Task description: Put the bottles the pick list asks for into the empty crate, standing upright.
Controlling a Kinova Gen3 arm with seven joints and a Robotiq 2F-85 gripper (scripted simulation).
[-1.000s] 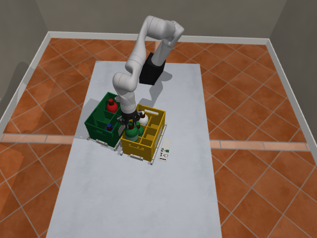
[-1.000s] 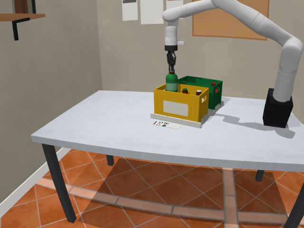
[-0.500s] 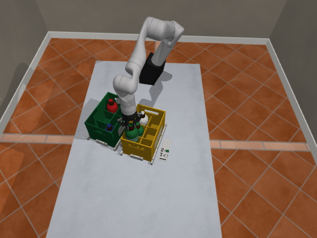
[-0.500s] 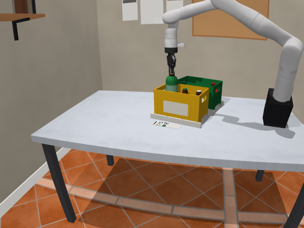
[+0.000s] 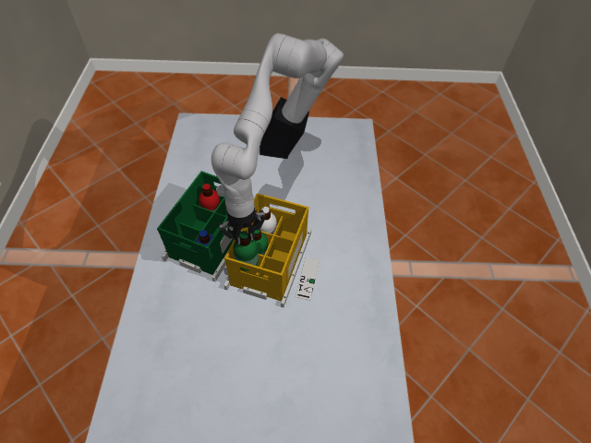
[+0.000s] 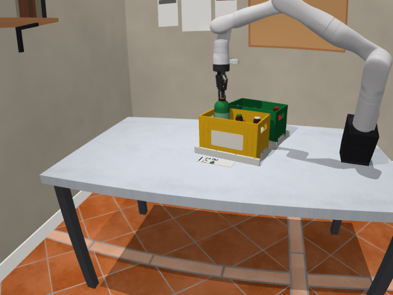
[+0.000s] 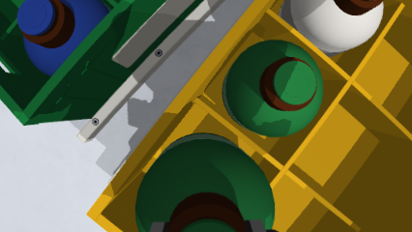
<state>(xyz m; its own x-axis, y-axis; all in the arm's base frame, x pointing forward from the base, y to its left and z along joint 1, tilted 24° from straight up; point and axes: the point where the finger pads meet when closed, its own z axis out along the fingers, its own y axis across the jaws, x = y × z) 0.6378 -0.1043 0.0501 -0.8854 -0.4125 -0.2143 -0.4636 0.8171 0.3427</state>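
My gripper is now 8 cm past the yellow crate, 6 cm to the right of it and 17 cm above it. Also, from my hand: green crate (15 cm behind, 17 cm to the right, 17 cm below); blue-label bottle (6 cm behind, 15 cm to the right, 16 cm below); white-label bottle (17 cm behind, 3 cm to the left, 16 cm below).
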